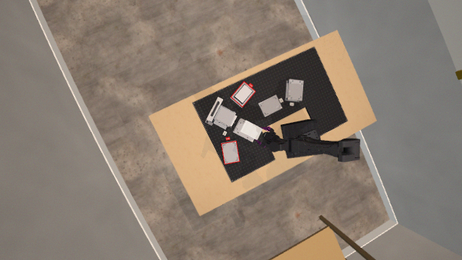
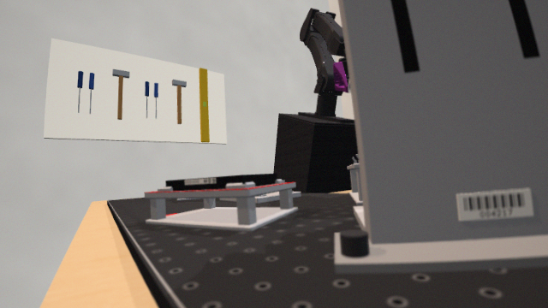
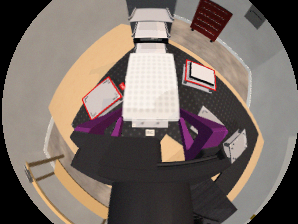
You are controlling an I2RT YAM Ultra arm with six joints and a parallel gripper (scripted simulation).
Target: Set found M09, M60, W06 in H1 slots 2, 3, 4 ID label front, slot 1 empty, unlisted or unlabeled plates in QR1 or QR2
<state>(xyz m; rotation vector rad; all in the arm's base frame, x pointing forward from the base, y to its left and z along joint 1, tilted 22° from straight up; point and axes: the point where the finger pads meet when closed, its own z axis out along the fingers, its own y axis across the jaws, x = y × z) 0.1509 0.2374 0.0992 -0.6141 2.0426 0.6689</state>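
Now: hand 4 cm short of the white well plate and 3 cm to the right of it. From my hand the other things lie so: plate hotel H1: 24 cm ahead, 21 cm to the left, 7 cm below; then red-rimmed nest: 7 cm behind, 21 cm to the left, 19 cm below; then black-sided plate: 30 cm ahead, 5 cm to the right, 17 cm below.
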